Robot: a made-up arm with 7 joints.
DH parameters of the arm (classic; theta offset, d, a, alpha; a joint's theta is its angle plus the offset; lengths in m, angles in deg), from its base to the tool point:
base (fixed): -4.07 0 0 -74.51
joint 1: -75.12 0.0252 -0.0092 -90
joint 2: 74 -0.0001 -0.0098 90
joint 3: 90 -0.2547 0.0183 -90
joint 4: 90 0.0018 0.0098 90
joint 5: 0 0.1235 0 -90
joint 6: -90 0 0.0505 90
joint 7: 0 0 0 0
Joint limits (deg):
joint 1: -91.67..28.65
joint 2: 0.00..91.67
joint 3: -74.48..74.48
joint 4: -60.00..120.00
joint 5: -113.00..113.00
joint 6: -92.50..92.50
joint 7: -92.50..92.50
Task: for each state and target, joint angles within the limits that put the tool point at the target. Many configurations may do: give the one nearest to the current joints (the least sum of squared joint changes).
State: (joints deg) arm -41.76 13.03 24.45 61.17 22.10 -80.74 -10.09
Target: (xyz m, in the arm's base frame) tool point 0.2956 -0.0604 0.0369
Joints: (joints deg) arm -84.18 0.00 9.83 18.64 21.11 -88.77 -10.09
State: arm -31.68 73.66 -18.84 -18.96 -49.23 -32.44 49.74
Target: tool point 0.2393 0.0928 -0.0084
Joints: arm -53.28 55.60 -25.75 -25.56 -47.95 -29.16 49.74
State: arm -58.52 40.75 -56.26 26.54 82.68 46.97 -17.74
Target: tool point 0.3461 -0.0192 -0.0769
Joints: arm -71.92 28.38 -56.34 14.49 85.49 46.87 -17.74
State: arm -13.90 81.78 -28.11 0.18 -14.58 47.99 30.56
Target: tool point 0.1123 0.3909 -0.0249
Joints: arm 0.19 91.67 -5.92 24.51 -5.04 77.46 30.56
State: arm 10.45 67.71 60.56 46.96 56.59 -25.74 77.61
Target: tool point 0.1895 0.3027 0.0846
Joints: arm -12.66 91.67 29.81 12.47 55.55 -25.60 77.61
